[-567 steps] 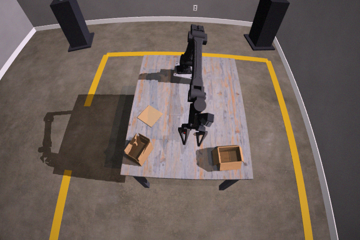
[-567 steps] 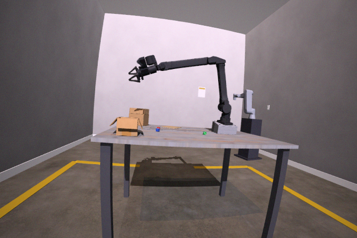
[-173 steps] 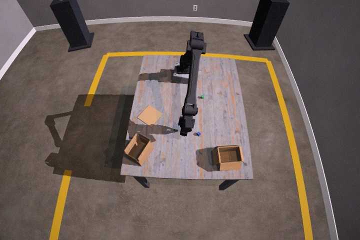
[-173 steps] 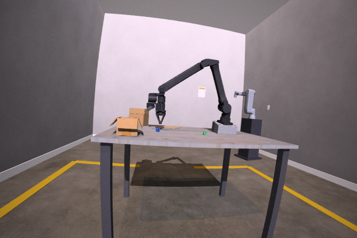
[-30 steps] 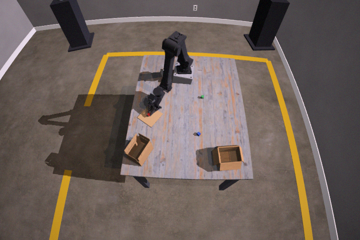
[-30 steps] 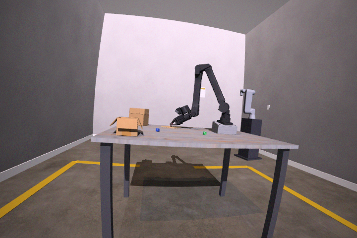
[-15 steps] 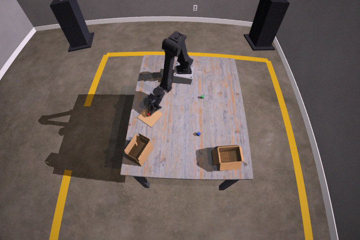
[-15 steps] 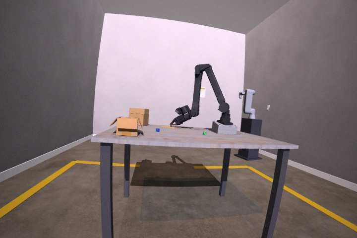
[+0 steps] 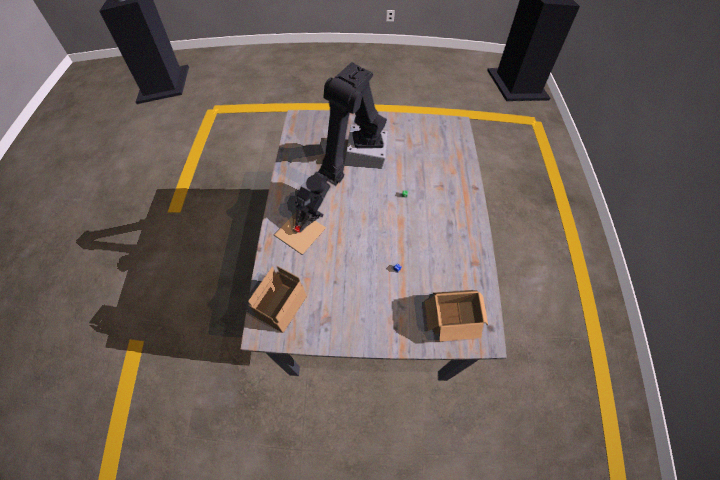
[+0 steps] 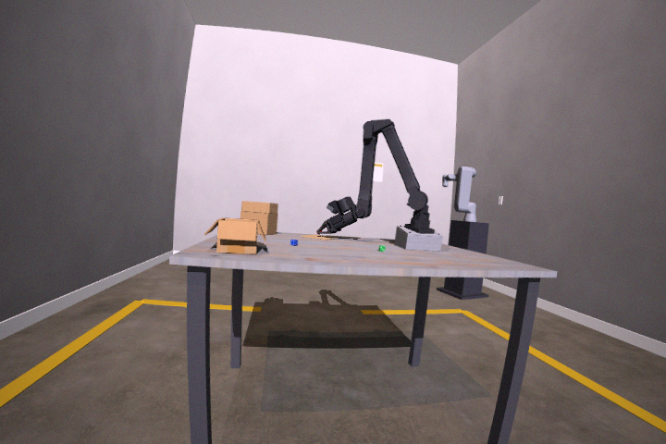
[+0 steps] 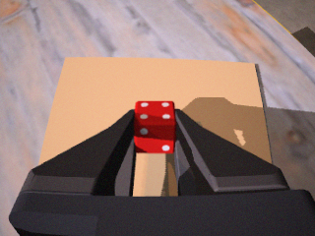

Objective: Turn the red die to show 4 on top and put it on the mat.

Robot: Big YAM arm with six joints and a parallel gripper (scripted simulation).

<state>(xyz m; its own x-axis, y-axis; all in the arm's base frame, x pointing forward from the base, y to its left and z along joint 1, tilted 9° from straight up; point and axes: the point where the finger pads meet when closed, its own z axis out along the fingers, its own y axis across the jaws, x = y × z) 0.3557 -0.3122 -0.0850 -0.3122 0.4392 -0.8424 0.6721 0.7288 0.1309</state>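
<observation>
The tan mat lies 30 mm below my hand. From my hand the other things lie so: blue die (210 mm ahead, 330 mm to the left, 20 mm below); red die (right at my hand); cardboard box (290 mm ahead, 80 mm to the right, 40 mm above).
</observation>
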